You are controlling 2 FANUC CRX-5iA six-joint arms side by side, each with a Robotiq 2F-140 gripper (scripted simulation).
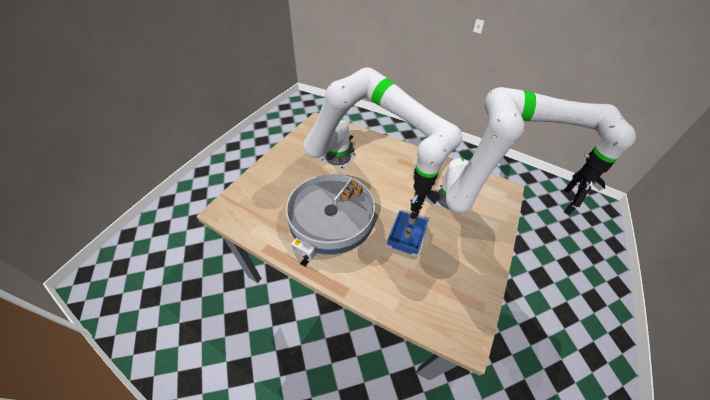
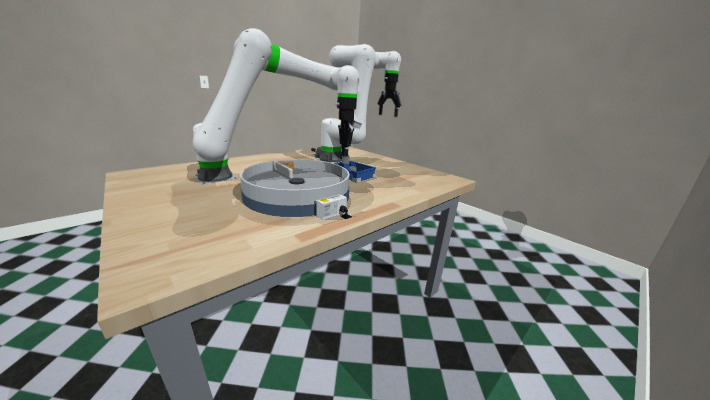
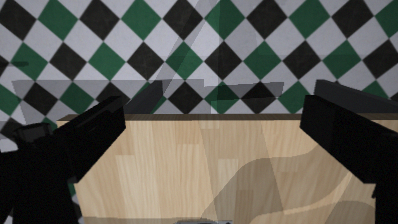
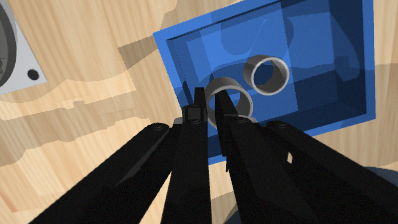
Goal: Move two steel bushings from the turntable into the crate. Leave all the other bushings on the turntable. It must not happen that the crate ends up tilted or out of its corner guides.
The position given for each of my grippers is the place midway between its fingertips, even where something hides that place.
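Observation:
My left gripper is there in image 1 at point(image 1: 566, 202), and I find it again in image 3 at point(image 3: 212, 112). My right gripper point(image 4: 209, 102) is in view as well. Then there is a blue crate, point(image 1: 397, 241), which image 4 has too, at point(image 4: 331, 58), while in image 3 the crate is out of frame. I also see a steel bushing point(image 4: 280, 76).

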